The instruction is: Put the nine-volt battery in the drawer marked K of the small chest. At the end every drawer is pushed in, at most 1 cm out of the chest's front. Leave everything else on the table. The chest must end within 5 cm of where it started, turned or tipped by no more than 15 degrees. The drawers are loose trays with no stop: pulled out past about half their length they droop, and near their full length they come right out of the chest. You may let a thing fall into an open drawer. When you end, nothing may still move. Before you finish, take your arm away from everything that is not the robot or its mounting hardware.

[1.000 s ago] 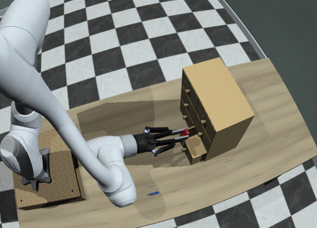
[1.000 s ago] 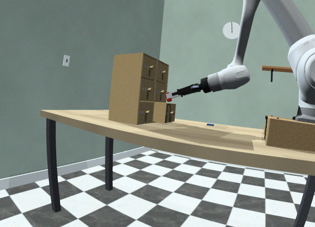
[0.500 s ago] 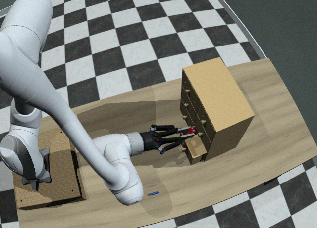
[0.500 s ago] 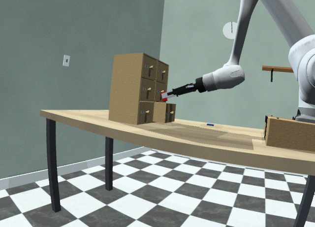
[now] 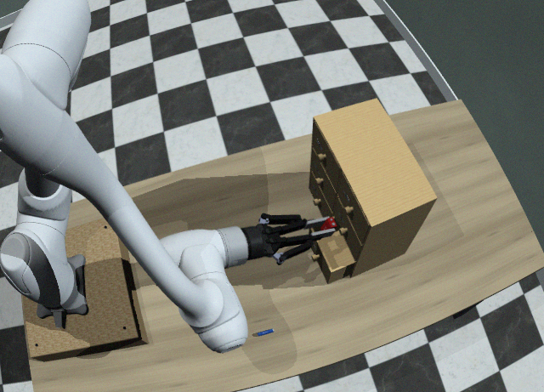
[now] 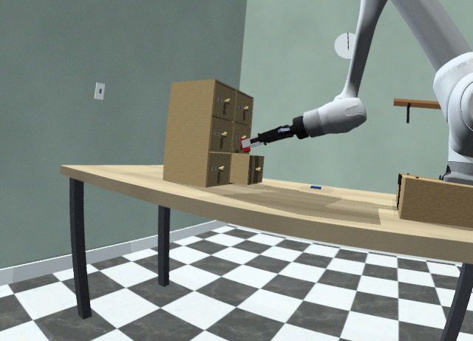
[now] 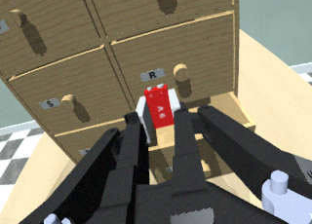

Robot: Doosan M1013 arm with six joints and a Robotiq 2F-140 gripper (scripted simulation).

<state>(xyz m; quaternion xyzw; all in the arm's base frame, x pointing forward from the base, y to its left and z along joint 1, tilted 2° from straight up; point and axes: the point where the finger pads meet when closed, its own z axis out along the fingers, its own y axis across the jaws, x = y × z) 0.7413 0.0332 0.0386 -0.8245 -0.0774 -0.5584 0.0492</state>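
Now: hand 3 cm short of the red nine-volt battery and 1 cm to the right of it. The rest, counted from my hand: small blue object (18 cm behind, 21 cm to the right, 15 cm below); then drawer (8 cm ahead, 2 cm to the right, 12 cm below).
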